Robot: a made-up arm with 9 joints. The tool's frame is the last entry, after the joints.
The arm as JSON. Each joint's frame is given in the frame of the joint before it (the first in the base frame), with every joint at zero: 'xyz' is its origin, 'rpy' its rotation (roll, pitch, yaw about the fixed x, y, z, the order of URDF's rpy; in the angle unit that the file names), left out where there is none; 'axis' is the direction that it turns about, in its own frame. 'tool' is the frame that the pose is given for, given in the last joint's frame.
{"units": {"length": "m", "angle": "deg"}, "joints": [
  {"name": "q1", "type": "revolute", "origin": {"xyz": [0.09, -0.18, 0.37], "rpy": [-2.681, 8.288, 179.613]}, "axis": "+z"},
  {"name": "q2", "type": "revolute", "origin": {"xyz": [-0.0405, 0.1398, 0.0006], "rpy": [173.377, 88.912, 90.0]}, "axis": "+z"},
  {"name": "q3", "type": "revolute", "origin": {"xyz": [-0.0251, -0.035, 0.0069], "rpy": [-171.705, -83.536, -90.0]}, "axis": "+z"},
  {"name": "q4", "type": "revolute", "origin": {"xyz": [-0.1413, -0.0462, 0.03], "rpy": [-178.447, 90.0, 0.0]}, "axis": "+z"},
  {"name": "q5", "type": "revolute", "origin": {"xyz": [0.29, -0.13, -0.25], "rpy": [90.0, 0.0, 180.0]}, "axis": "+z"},
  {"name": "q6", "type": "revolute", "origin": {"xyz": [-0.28, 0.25, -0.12], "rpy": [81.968, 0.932, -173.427]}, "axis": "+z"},
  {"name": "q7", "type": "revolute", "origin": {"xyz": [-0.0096, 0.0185, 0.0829], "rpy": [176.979, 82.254, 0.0]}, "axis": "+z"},
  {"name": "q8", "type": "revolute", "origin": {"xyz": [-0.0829, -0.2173, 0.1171], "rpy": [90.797, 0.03, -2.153]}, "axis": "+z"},
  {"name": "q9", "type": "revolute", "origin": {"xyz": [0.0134, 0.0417, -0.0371], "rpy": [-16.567, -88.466, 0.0]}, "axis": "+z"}
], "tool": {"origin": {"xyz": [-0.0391, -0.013, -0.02], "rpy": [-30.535, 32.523, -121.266]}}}
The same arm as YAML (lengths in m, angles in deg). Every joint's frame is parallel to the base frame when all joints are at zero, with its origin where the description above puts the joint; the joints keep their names.
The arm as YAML. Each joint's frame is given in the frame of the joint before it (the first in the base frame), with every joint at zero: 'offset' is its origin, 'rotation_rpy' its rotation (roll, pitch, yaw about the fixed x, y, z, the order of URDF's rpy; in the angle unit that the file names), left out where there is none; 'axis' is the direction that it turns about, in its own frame. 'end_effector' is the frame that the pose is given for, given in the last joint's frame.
length_unit: m
angle_unit: deg
chain:
  - id: q1
    offset: [0.09, -0.18, 0.37]
    axis: [-0.144296, -0.045799, 0.988474]
  - id: q2
    offset: [0.04, -0.1399, 0.0]
    axis: [-0.111402, 0.993718, 0.0107]
  - id: q3
    offset: [0.03, 0.01, 0.03]
    axis: [1.0, 0.0, 0.0]
  - id: q4
    offset: [0.03, -0.14, -0.05]
    axis: [0.0, -1.0, 0.0]
  - id: q5
    offset: [-0.29, 0.25, 0.13]
    axis: [0.0, 0.0, -1.0]
  - id: q6
    offset: [-0.28, -0.25, 0.12]
    axis: [-0.115603, -0.983422, -0.139703]
  - id: q7
    offset: [0.0, -0.08, -0.0301]
    axis: [0.998423, 0.0117, 0.054901]
  - id: q8
    offset: [0.13, -0.0499, -0.22]
    axis: [0.0395, 0.103999, -0.993793]
  - id: q9
    offset: [0.04, 0.01, 0.04]
    axis: [0.302997, -0.946292, -0.112799]
end_effector:
  offset: [-0.02, 0.01, 0.04]
  rotation_rpy: [-111.17, -26.04, 164.61]

